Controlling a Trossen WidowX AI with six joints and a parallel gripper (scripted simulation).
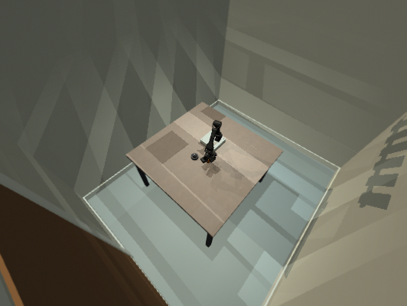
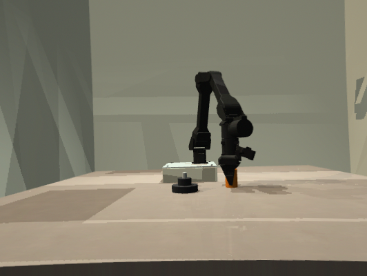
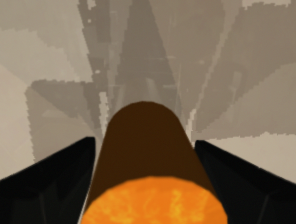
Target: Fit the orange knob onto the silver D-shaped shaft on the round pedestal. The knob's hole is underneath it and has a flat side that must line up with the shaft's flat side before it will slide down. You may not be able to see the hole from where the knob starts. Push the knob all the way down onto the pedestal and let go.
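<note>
Right now the orange knob is 3 cm above my gripper tip. Round my gripper tip: round pedestal 16 cm to the right, 3 cm ahead, 2 cm above.
</note>
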